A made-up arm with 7 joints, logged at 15 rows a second.
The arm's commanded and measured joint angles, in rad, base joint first. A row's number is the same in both.
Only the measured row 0 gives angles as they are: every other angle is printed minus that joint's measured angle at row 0.
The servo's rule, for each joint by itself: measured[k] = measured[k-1] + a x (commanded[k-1-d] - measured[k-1]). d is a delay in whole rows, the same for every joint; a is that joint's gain. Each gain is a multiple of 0.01, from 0.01 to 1. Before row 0 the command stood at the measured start. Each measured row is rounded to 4 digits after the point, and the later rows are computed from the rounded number. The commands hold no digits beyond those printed.
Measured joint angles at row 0:
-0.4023, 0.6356, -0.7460, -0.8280, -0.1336, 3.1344, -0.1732
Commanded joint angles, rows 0 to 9:
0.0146, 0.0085, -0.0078, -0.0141, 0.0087, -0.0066, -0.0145
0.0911, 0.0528, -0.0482, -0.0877, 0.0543, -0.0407, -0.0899
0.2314, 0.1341, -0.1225, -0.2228, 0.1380, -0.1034, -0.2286
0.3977, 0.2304, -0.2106, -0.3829, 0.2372, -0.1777, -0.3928
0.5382, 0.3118, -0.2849, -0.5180, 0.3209, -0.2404, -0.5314
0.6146, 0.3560, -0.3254, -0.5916, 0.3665, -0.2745, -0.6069
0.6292, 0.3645, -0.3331, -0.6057, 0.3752, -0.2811, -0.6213
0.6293, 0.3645, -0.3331, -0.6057, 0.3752, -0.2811, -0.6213
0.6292, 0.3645, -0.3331, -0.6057, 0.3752, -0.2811, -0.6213
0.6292, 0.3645, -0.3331, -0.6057, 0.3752, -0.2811, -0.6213
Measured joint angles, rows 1 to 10:
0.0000, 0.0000, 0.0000, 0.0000, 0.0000, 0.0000, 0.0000
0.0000, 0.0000, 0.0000, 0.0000, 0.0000, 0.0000, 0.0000
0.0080, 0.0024, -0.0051, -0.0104, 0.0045, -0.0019, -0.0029
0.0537, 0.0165, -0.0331, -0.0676, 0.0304, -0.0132, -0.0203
0.1514, 0.0494, -0.0912, -0.1824, 0.0864, -0.0394, -0.0620
0.2869, 0.1001, -0.1688, -0.3308, 0.1648, -0.0795, -0.1282
0.4251, 0.1594, -0.2443, -0.4693, 0.2460, -0.1262, -0.2088
0.5293, 0.2144, -0.2970, -0.5598, 0.3087, -0.1692, -0.2884
0.5842, 0.2564, -0.3205, -0.5938, 0.3433, -0.2017, -0.3550
0.6090, 0.2867, -0.3287, -0.6026, 0.3599, -0.2247, -0.4083
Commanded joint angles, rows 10 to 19:
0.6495, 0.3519, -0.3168, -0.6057, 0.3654, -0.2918, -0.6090
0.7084, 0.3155, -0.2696, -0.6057, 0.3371, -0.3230, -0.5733
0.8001, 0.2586, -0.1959, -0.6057, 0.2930, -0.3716, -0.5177
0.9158, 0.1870, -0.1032, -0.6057, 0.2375, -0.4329, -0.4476
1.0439, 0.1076, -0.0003, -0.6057, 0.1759, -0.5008, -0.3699
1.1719, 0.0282, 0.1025, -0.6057, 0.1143, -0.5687, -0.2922
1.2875, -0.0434, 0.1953, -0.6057, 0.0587, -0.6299, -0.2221
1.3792, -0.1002, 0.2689, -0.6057, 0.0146, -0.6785, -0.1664
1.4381, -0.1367, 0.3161, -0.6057, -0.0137, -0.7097, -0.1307
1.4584, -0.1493, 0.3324, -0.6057, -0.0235, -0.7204, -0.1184
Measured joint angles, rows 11 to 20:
0.6201, 0.3085, -0.3316, -0.6049, 0.3679, -0.2411, -0.4509
0.6251, 0.3242, -0.3326, -0.6055, 0.3717, -0.2527, -0.4850
0.6385, 0.3320, -0.3223, -0.6056, 0.3684, -0.2640, -0.5098
0.6769, 0.3274, -0.2880, -0.6057, 0.3521, -0.2811, -0.5225
0.7447, 0.3081, -0.2281, -0.6057, 0.3214, -0.3073, -0.5215
0.8388, 0.2742, -0.1469, -0.6057, 0.2778, -0.3437, -0.5067
0.9516, 0.2276, -0.0516, -0.6057, 0.2248, -0.3893, -0.4793
1.0728, 0.1718, 0.0486, -0.6057, 0.1673, -0.4413, -0.4419
1.1909, 0.1115, 0.1440, -0.6057, 0.1108, -0.4960, -0.3979
1.2945, 0.0522, 0.2252, -0.6057, 0.0608, -0.5489, -0.3516

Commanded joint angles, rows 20 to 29:
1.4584, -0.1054, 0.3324, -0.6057, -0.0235, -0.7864, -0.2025
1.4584, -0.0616, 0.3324, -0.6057, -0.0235, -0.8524, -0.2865
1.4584, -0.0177, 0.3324, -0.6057, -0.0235, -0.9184, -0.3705
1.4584, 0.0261, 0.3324, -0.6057, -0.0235, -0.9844, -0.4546
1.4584, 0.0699, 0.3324, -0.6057, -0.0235, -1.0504, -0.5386
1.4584, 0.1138, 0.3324, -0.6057, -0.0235, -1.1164, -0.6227
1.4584, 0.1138, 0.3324, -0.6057, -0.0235, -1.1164, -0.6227
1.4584, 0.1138, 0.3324, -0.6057, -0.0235, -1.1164, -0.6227
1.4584, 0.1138, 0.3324, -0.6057, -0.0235, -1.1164, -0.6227
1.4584, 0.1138, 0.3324, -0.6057, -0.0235, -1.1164, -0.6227
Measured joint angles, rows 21 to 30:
1.3735, -0.0007, 0.2843, -0.6057, 0.0221, -0.5955, -0.3074
1.4202, -0.0423, 0.3156, -0.6057, -0.0016, -0.6317, -0.2696
1.4412, -0.0600, 0.3265, -0.6057, -0.0130, -0.6766, -0.2562
1.4507, -0.0604, 0.3303, -0.6057, -0.0185, -0.7276, -0.2623
1.4549, -0.0484, 0.3317, -0.6057, -0.0211, -0.7829, -0.2839
1.4568, -0.0275, 0.3322, -0.6057, -0.0223, -0.8413, -0.3180
1.4577, -0.0002, 0.3323, -0.6057, -0.0229, -0.9019, -0.3621
1.4581, 0.0317, 0.3324, -0.6057, -0.0232, -0.9641, -0.4142
1.4583, 0.0547, 0.3324, -0.6057, -0.0234, -1.0083, -0.4559
1.4584, 0.0712, 0.3324, -0.6057, -0.0235, -1.0396, -0.4893

